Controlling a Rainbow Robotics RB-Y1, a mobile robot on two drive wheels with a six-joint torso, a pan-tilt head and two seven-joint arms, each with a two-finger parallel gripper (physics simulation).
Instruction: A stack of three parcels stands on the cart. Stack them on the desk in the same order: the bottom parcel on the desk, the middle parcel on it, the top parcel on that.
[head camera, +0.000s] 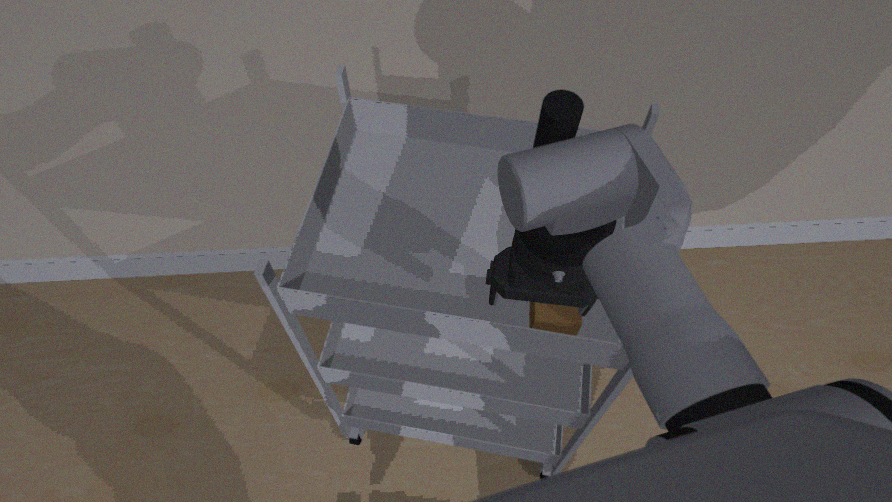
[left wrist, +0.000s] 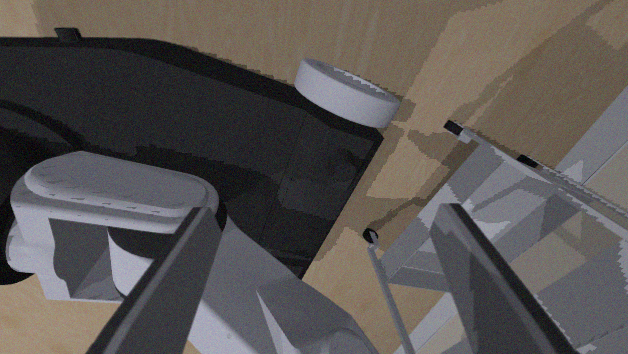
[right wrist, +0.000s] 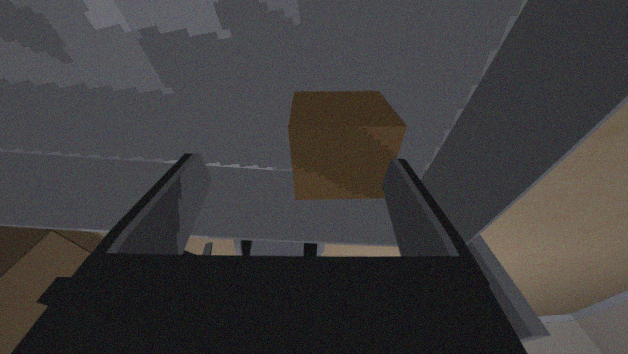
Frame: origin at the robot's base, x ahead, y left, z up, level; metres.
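Where they show: left gripper, between the fingertips: (left wrist: 322, 219); right gripper, between the fingertips: (head camera: 537, 303) (right wrist: 297, 169).
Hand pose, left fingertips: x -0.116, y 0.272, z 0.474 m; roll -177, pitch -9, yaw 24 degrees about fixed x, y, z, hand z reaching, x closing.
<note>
After its pixels a point has its place.
One orange-brown parcel (head camera: 554, 317) {x 0.336, y -0.068, z 0.714 m} (right wrist: 345, 150) {x 0.366, y -0.071, z 0.714 m} sits in the top tray of the grey cart (head camera: 405, 314) {x 0.314, y 0.111, z 0.717 m} (left wrist: 389, 295) {x 0.301, y -0.161, z 0.237 m} (right wrist: 100, 192) {x 0.315, y 0.095, z 0.702 m}, by its front wall at the right in the head camera. Other parcels and the desk cannot be made out for certain. My right gripper (head camera: 539, 301) {x 0.352, y -0.046, z 0.713 m} (right wrist: 297, 169) {x 0.352, y -0.046, z 0.713 m} is open and empty above the parcel. In the right wrist view the parcel shows beyond the fingertips, off-centre toward the right-hand finger, which overlaps its lower edge. The gripper hides part of the parcel in the head camera. My left gripper (left wrist: 322, 219) {x -0.116, y 0.272, z 0.474 m} is open and empty, away from the parcel.
The cart's raised tray walls and corner posts (head camera: 293, 330) {x 0.313, y 0.269, z 0.625 m} surround the parcel's area. A wall with a white baseboard (head camera: 156, 257) {x 0.679, y 0.839, z 0.089 m} runs behind the cart. My dark wheeled base (left wrist: 200, 110) {x -0.233, y 0.173, z 0.170 m} shows beside the cart. A brown wooden surface (right wrist: 45, 270) {x -0.768, y 1.419, z 0.330 m} shows at lower left in the right wrist view.
</note>
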